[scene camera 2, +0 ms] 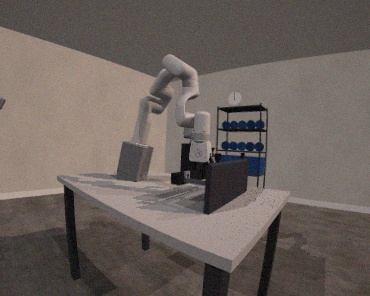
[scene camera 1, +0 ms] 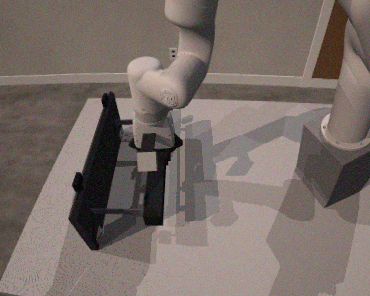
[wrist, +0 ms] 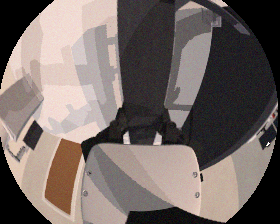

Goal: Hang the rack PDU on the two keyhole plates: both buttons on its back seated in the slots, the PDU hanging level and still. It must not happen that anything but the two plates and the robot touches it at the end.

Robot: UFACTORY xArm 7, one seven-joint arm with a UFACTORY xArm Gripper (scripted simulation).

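Note:
Rack PDU (scene camera 1: 153, 213), dark upright panel (scene camera 1: 96, 194). Dark upright panel (scene camera 2: 223, 183), too.

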